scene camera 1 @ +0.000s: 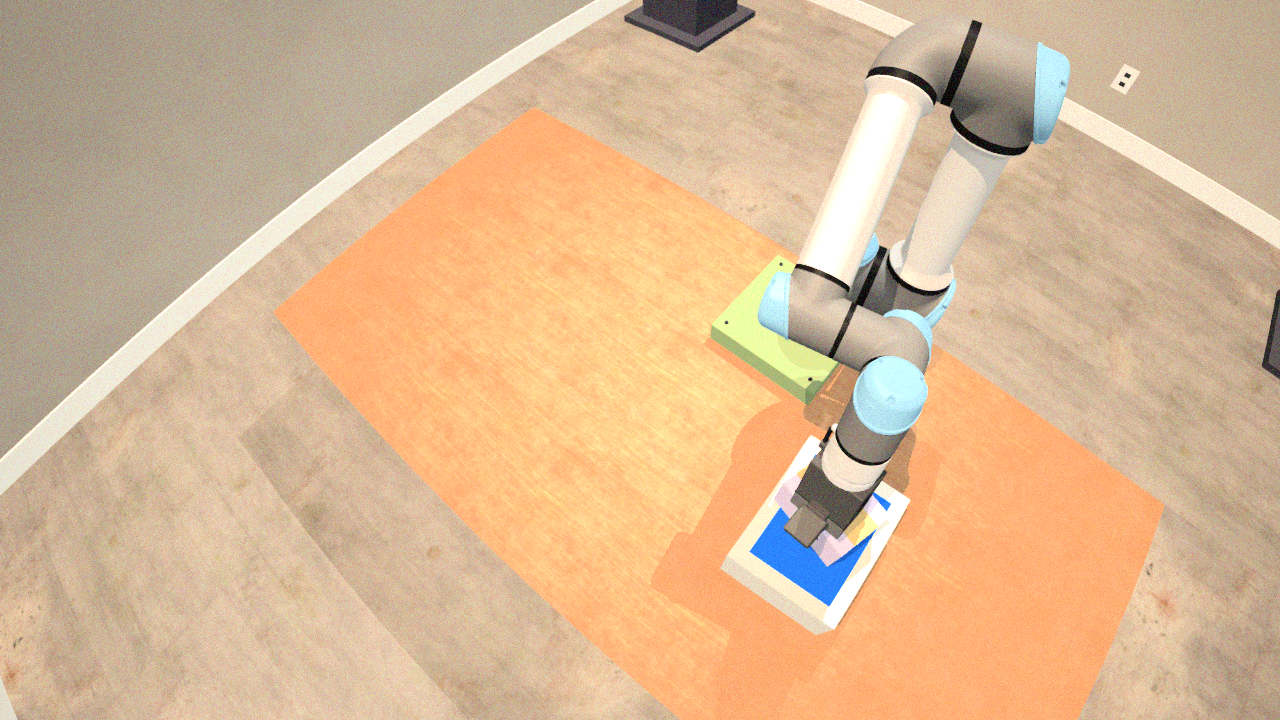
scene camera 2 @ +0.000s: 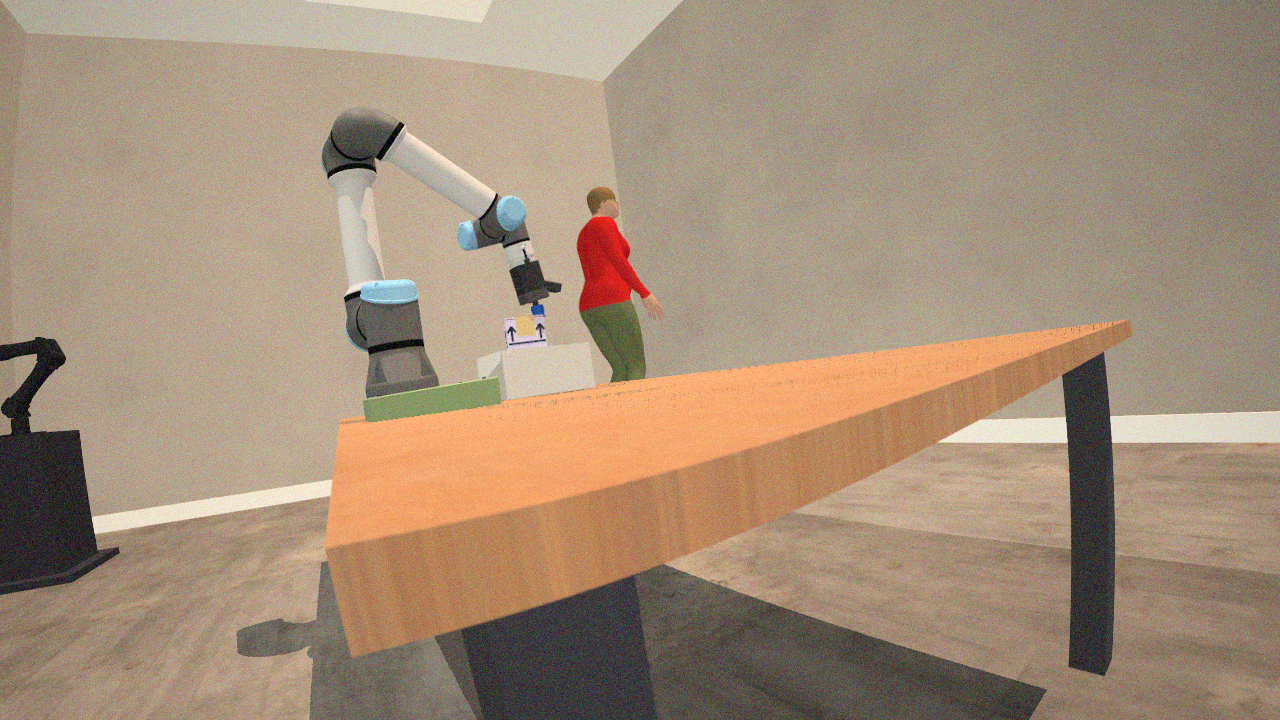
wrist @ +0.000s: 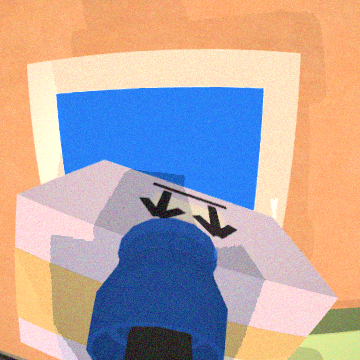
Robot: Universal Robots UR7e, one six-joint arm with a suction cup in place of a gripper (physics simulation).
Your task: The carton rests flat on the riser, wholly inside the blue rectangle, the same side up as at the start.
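Where they show: hand, its tool point: (wrist: 164, 253); arm's base, origin of its link: (scene camera 2: 403, 392).
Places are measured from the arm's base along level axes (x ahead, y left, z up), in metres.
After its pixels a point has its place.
Note:
The pink carton (scene camera 1: 836, 548) {z 0.157, x 0.421, y 0.281 m} (scene camera 2: 525, 333) {z 0.114, x 0.342, y 0.174 m} (wrist: 50, 215) {z 0.158, x 0.419, y 0.279 m} with a yellow band stands flat on the white riser (scene camera 1: 778, 591) {z 0.074, x 0.504, y 0.257 m} (scene camera 2: 554, 367) {z 0.018, x 0.400, y 0.152 m} (wrist: 170, 70) {z 0.074, x 0.491, y 0.247 m}, its arrows pointing up in scene camera 2. It is turned at an angle to the blue rectangle (scene camera 1: 801, 565) {z 0.074, x 0.450, y 0.261 m} (wrist: 165, 130) {z 0.074, x 0.450, y 0.248 m}. In the wrist view its lower right corner lies past the blue, on the pale border. My gripper (scene camera 1: 832, 497) (scene camera 2: 537, 310) (wrist: 167, 240) is open, its blue suction cup at the carton's top near the arrow side. Whether it touches cannot be told. The carton's far edges are hidden.
My arm's green base plate (scene camera 1: 760, 349) {z 0.006, x 0.148, y -0.038 m} (scene camera 2: 434, 398) {z -0.019, x 0.040, y -0.149 m} (wrist: 335, 340) {z 0.005, x 0.141, y -0.041 m} is beside the riser on the orange table (scene camera 1: 537, 358) {z -0.046, x 0.429, y -0.377 m} (scene camera 2: 716, 429) {z -0.046, x 0.016, y -0.942 m}. A person in red (scene camera 2: 608, 268) stands behind the table. A black arm on a pedestal (scene camera 2: 44, 492) stands at the left in scene camera 2.

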